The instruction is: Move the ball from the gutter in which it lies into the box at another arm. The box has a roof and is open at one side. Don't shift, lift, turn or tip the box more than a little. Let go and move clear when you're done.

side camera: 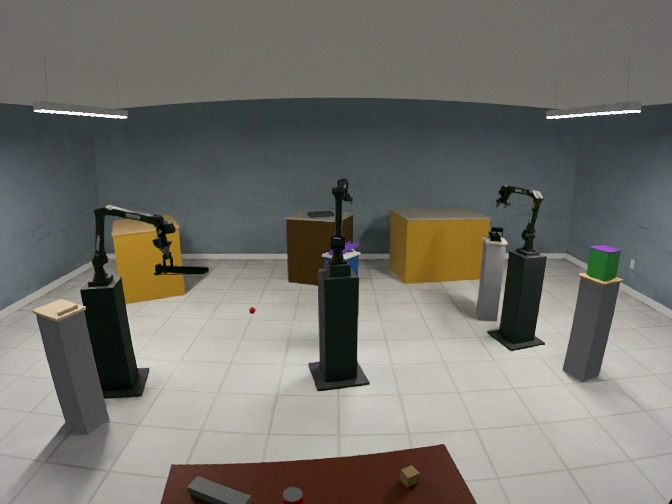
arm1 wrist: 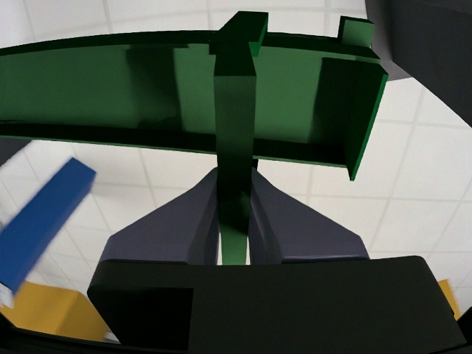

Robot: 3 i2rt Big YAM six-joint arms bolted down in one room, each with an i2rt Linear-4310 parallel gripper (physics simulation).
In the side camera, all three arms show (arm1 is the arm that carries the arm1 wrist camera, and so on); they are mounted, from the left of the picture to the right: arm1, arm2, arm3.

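Note:
A green gutter (arm1 wrist: 285, 100) (side camera: 192, 269) hangs from my arm1 gripper (arm1 wrist: 234, 172) (side camera: 167, 262), which is shut on its upright handle. In the arm1 wrist view no ball shows in the visible part of the trough, whose left end is cut off. A small red ball (side camera: 251, 310) shows against the floor between arm1 and arm2, apart from the gutter. A green box (side camera: 602, 264) with a purple roof stands at the right by arm3; its open side does not show. My arm2 gripper (side camera: 349, 200) is raised, too small to read. My arm3 gripper (side camera: 502, 204) is raised and looks open and empty.
A purple object (side camera: 350, 247) lies on a blue stand (side camera: 353, 263) behind arm2. A black object (side camera: 496, 233) stands on a grey pillar (side camera: 490, 282) left of arm3. Another grey pillar (side camera: 75, 374) stands before arm1. Yellow cabinets (side camera: 146, 260) (side camera: 445, 249) and a brown cabinet (side camera: 303, 249) stand behind.

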